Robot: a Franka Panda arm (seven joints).
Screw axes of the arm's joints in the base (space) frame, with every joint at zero. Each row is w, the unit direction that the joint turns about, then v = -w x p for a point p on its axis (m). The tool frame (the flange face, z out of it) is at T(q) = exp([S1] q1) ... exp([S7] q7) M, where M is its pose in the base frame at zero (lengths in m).
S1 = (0, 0, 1, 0, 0, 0)
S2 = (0, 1, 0, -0.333, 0, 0)
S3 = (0, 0, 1, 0, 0, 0)
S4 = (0, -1, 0, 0.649, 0, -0.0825)
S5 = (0, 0, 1, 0, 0, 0)
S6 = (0, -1, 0, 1.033, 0, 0)
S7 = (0, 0, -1, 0, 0.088, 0)
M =
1 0 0 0.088
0 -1 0 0
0 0 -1 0.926
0 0 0 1
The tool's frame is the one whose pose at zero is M.
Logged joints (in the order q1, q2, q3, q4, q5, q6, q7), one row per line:
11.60 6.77 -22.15 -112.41 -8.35 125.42 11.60
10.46 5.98 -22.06 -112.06 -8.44 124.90 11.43
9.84 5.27 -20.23 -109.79 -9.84 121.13 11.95
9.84 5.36 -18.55 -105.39 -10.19 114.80 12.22
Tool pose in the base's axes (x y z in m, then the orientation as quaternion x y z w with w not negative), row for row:
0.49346 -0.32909 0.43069 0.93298 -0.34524 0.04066 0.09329
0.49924 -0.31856 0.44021 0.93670 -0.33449 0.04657 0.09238
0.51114 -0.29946 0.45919 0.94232 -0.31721 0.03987 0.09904
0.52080 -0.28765 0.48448 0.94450 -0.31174 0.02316 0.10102
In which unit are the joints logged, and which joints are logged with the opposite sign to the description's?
The joints are logged in degrees. Opposite sign: q1.
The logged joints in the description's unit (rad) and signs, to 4 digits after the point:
-0.2025 0.1182 -0.3866 -1.9619 -0.1457 2.1890 0.2025
-0.1826 0.1044 -0.3850 -1.9558 -0.1473 2.1799 0.1995
-0.1717 0.0920 -0.3531 -1.9162 -0.1717 2.1141 0.2086
-0.1717 0.0935 -0.3238 -1.8394 -0.1778 2.0036 0.2133

